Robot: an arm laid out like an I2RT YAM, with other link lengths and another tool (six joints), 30 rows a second.
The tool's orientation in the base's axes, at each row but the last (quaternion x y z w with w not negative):
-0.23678 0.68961 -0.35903 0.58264
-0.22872 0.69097 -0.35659 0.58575
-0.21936 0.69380 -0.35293 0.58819
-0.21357 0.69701 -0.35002 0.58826
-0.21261 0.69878 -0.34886 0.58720
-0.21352 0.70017 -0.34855 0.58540
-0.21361 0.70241 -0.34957 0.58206
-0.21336 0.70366 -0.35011 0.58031
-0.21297 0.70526 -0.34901 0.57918
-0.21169 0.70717 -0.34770 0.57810
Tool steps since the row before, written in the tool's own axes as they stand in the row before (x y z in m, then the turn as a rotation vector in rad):
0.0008 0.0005 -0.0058 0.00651 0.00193 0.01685
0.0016 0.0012 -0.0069 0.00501 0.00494 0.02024
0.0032 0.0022 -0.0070 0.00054 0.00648 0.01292
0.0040 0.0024 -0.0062 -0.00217 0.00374 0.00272
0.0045 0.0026 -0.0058 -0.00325 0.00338 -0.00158
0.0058 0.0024 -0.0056 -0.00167 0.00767 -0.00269
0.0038 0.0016 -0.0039 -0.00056 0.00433 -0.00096
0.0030 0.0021 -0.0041 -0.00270 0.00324 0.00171
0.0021 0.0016 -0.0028 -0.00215 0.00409 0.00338
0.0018 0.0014 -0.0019 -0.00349 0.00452 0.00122
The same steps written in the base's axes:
-0.0058 0.0010 -0.0005 0.01522 -0.00733 -0.00668
-0.0069 0.0011 -0.0015 0.01914 -0.00506 -0.00820
-0.0072 0.0008 -0.0033 0.01315 0.00086 -0.00596
-0.0066 0.0002 -0.0041 0.00353 0.00338 -0.00148
-0.0063 -0.0001 -0.0046 -0.00044 0.00492 -0.00020
-0.0065 -0.0012 -0.0053 -0.00140 0.00693 -0.00435
-0.0045 -0.0007 -0.0034 -0.00034 0.00351 -0.00275
-0.0044 0.0003 -0.0032 0.00263 0.00364 -0.00074
-0.0030 0.0003 -0.0023 0.00420 0.00341 -0.00187
-0.0021 0.0001 -0.0021 0.00249 0.00517 -0.00110

